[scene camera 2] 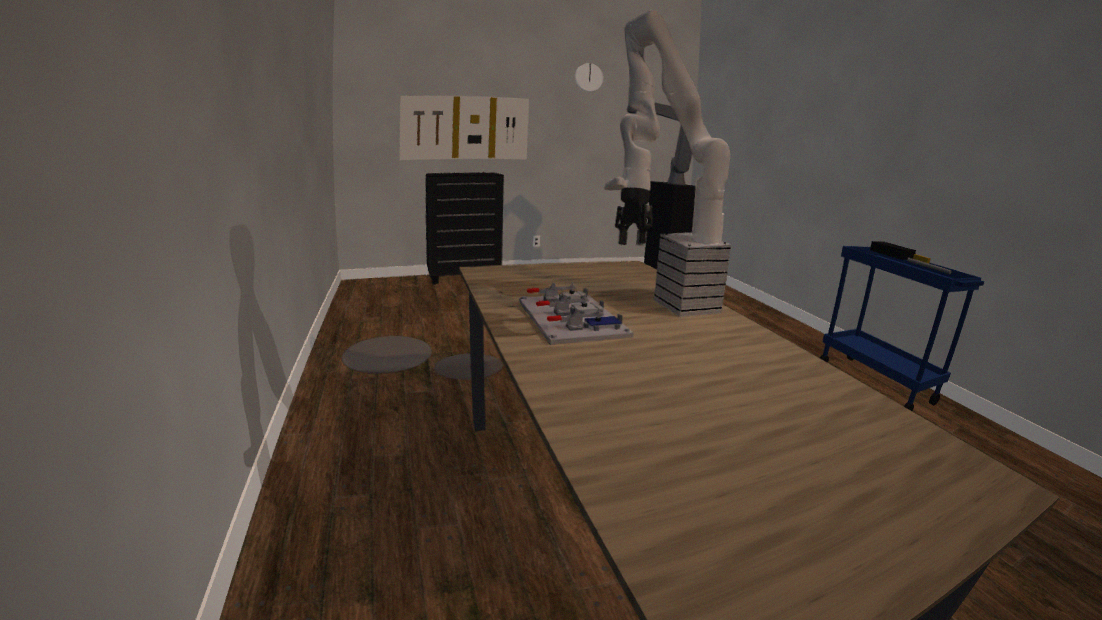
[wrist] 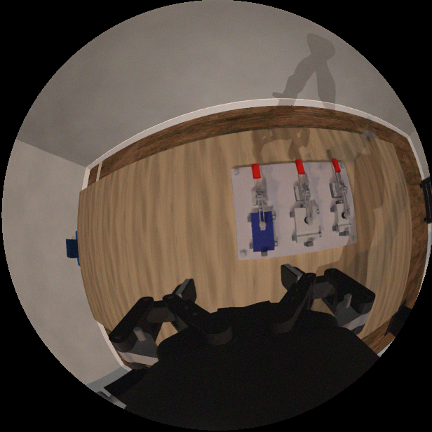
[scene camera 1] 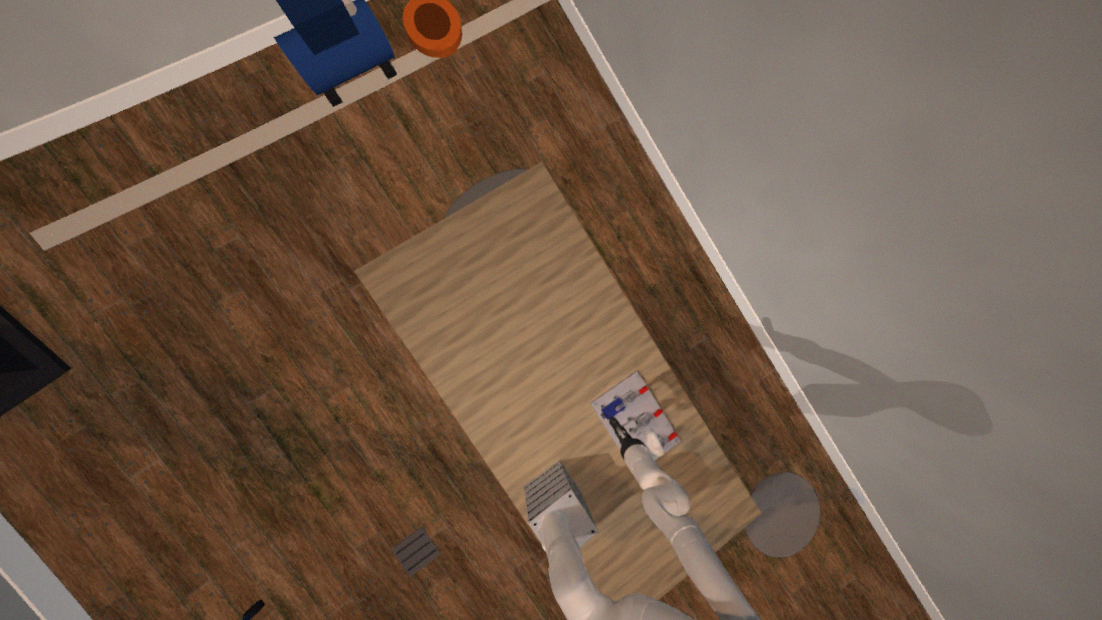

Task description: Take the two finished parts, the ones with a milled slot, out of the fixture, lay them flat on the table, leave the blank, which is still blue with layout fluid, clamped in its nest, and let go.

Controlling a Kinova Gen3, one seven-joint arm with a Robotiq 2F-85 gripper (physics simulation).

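Places are measured from the arm's base along level axes (x ahead, y left, z up), in millimetres.
Pixels of known places: gripper, between the fingertips: (scene camera 2: 631, 245) (scene camera 1: 618, 427); arm's base, origin of its link: (scene camera 2: 705, 240) (scene camera 1: 554, 525).
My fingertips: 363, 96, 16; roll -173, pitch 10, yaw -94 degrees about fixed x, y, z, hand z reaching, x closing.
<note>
Ahead of a thing's pixels: the offset from my fingertips to its top centre, as dx, dy, dz. "pt": to the spot under its first point. Level surfaces: height alone.
The fixture plate {pt +182, -16, -232} (scene camera 1: 633, 380) (scene camera 2: 589, 336) (wrist: 285, 245) lies on the table with three nests in a row. The blue blank {+43, -39, -216} (scene camera 1: 613, 407) (scene camera 2: 603, 320) (wrist: 262, 239) sits in one end nest, left in the wrist view. A pale grey part (wrist: 304, 231) sits in the middle nest and another grey part (wrist: 342, 226) in the right nest; their slots are too small to make out. A toggle clamp arm reaches over each part, its red handle (wrist: 256, 171) lying outward. My gripper (scene camera 1: 614, 422) (scene camera 2: 631, 240) (wrist: 238, 282) is open and empty, high above the fixture's side opposite the handles.
The wooden table {dz -247} (scene camera 1: 500, 285) (scene camera 2: 732, 424) (wrist: 165, 210) extends well beyond the blank's end of the fixture. The slatted riser block (scene camera 1: 548, 491) (scene camera 2: 689, 277) under the arm stands on the table near the fixture. A blue cart (scene camera 2: 909, 269) and a black drawer cabinet (scene camera 2: 464, 221) stand away from the table.
</note>
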